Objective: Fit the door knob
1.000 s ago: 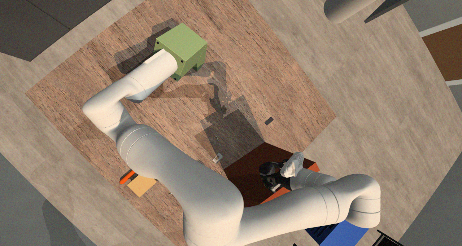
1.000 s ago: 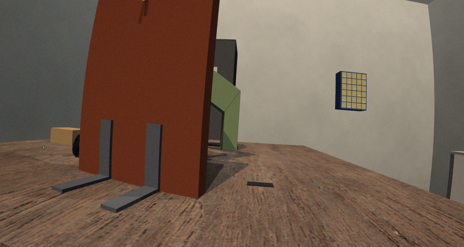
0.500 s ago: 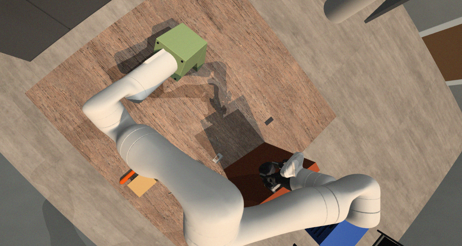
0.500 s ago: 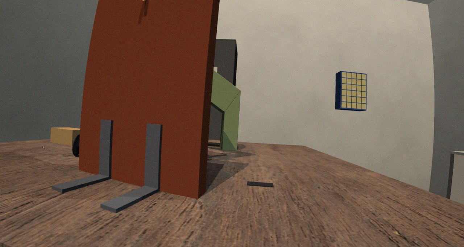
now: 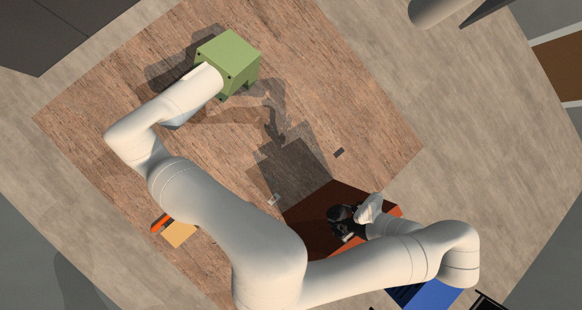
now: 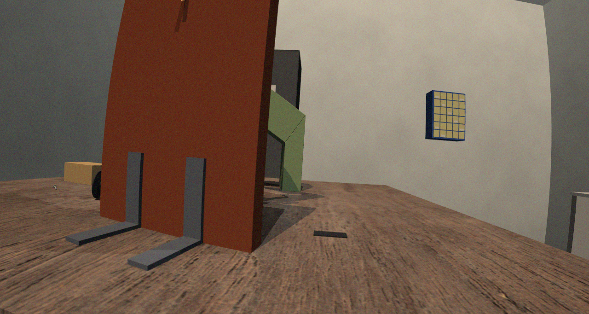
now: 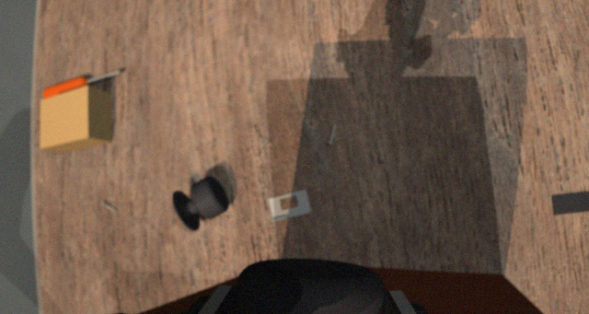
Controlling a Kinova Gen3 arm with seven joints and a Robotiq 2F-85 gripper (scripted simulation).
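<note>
The latch socket lies 6 cm ahead of my hand, 1 cm to the right of it and 1 cm below it. Also, from my hand: tan box (52 cm to the right, 39 cm below, 23 cm behind); dark flat strip (42 cm below, 24 cm to the left, 1 cm behind).
</note>
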